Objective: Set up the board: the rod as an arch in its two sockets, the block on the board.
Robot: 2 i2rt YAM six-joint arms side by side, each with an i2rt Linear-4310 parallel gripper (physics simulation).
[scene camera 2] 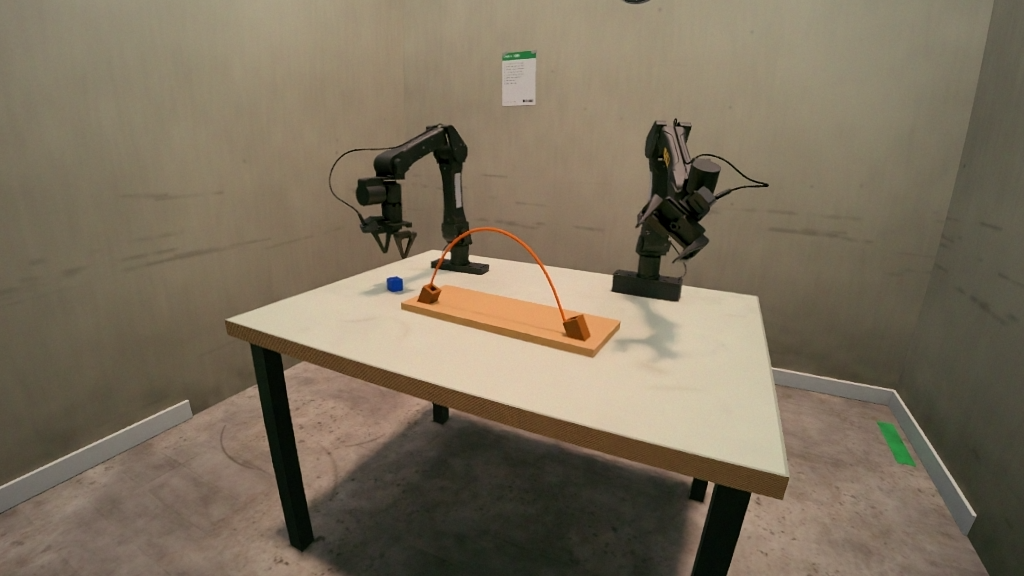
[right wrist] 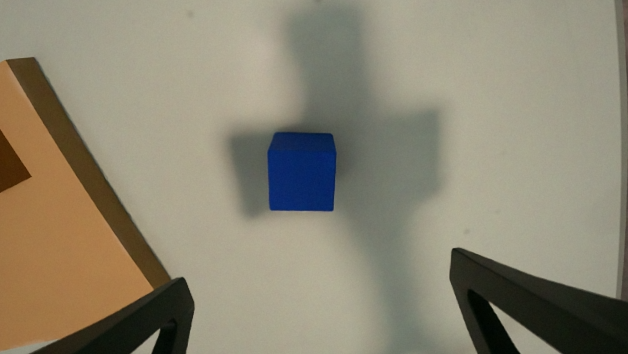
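Pixels of known places: left gripper, fingertip midpoint: (scene camera 2: 655, 243); right gripper, fingertip midpoint: (scene camera 2: 394, 255) (right wrist: 317, 279); left arm's base, link origin: (scene camera 2: 647, 279); right arm's base, link origin: (scene camera 2: 459, 266).
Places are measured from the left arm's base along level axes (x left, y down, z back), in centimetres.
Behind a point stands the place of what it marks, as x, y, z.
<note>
An orange rod (scene camera 2: 490, 229) {-28.8, -18.5, -44.9} stands as an arch over the board (scene camera 2: 494, 313) {-28.9, 2.4, -42.2} (right wrist: 65, 240) {-49.0, 2.4, -36.7}, its ends at the two brown sockets (scene camera 2: 429, 293) {-46.0, -0.6, -45.1} (scene camera 2: 576, 327) {-6.5, -0.3, -47.3} near the board's ends. The blue block (scene camera 2: 394, 284) {-64.5, 2.2, -36.7} (right wrist: 302, 172) {-66.0, 0.9, -35.7} lies on the table, off the board, beyond its left end in the scene view. My right gripper (scene camera 2: 395, 254) {-66.2, -5.6, -34.2} (right wrist: 317, 279) {-66.2, -5.6, -34.2} is open and empty, pointing down above the block. My left gripper (scene camera 2: 683, 256) is open and hangs at the right, above the table and apart from the rod; its fingers are partly hidden.
The white table (scene camera 2: 501, 386) {-12.7, 4.4, -69.5} carries both arm bases (scene camera 2: 461, 267) {-59.3, 2.7, -8.9} (scene camera 2: 646, 285) {0.4, 0.8, -3.5} along its back edge. The board lies diagonally near the block in the right wrist view. The table's edge shows at the far right there.
</note>
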